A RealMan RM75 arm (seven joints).
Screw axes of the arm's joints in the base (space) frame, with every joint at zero. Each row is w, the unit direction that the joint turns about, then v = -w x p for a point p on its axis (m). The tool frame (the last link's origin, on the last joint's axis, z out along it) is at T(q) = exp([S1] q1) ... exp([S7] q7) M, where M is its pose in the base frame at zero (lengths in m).
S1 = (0, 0, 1, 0.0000, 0.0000, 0.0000)
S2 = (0, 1, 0, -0.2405, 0.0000, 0.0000)
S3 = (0, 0, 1, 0.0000, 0.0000, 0.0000)
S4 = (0, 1, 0, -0.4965, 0.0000, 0.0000)
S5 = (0, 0, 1, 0.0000, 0.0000, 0.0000)
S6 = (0, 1, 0, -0.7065, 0.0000, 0.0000)
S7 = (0, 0, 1, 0.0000, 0.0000, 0.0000)
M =
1 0 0 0.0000
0 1 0 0.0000
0 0 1 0.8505
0 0 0 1
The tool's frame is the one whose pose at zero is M.
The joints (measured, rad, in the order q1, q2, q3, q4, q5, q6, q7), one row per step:
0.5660 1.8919 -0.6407 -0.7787 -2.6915 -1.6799 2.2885
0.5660 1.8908 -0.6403 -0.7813 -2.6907 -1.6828 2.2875
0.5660 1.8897 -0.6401 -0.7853 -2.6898 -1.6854 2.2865
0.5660 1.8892 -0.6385 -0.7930 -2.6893 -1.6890 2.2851
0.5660 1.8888 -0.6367 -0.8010 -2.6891 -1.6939 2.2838
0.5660 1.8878 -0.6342 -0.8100 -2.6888 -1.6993 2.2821
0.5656 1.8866 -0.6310 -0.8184 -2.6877 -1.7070 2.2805
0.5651 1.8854 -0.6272 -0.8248 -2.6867 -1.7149 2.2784
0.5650 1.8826 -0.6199 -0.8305 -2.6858 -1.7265 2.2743
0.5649 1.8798 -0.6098 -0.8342 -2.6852 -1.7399 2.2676
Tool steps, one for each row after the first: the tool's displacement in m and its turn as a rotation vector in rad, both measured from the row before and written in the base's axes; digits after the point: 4 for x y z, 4 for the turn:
-0.0003 0.0001 0.0009 0.0002 0.0000 0.0020
-0.0004 0.0003 0.0012 0.0012 -0.0010 0.0030
-0.0007 0.0006 0.0017 0.0030 -0.0017 0.0047
-0.0008 0.0004 0.0017 0.0021 -0.0013 0.0044
-0.0008 0.0006 0.0022 0.0031 -0.0017 0.0051
-0.0009 0.0001 0.0021 0.0020 0.0007 0.0039
-0.0007 -0.0002 0.0018 0.0009 0.0021 0.0029
-0.0008 -0.0004 0.0025 0.0006 0.0047 0.0031
-0.0007 -0.0009 0.0023 -0.0006 0.0078 0.0033

